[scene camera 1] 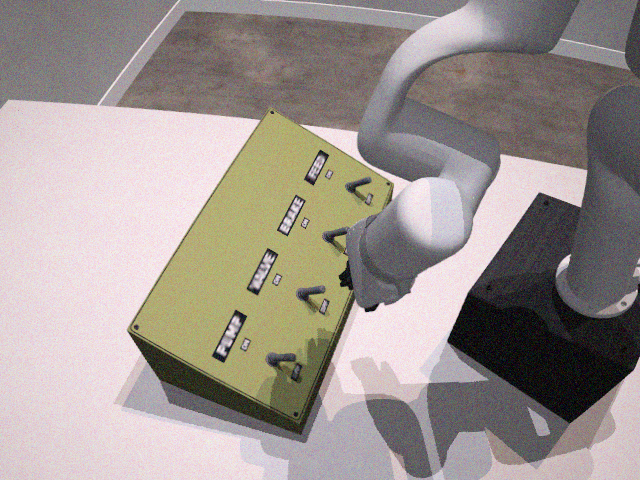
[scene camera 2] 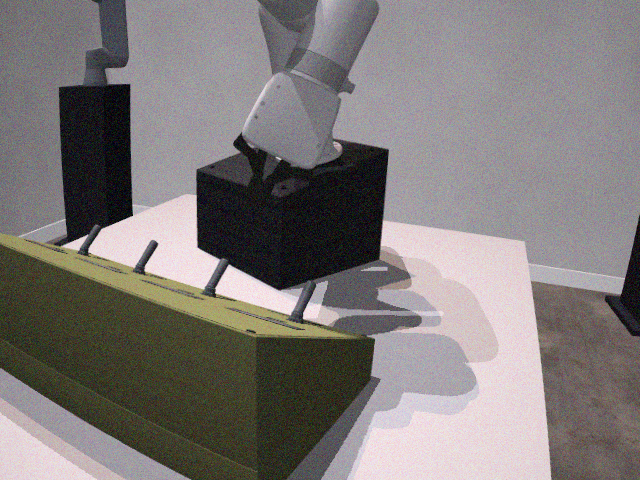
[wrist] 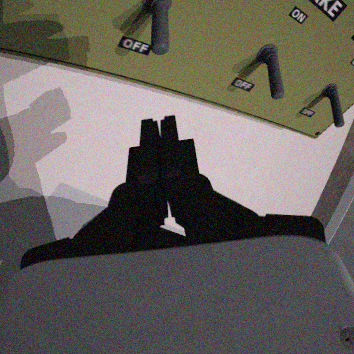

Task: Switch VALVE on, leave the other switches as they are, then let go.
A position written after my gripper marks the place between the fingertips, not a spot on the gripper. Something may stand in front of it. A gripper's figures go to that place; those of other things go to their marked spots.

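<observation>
My gripper (scene camera 1: 350,280), 0.75 m from the lens. Olive switch panel (scene camera 1: 229,297), 0.80 m from the lens.
</observation>
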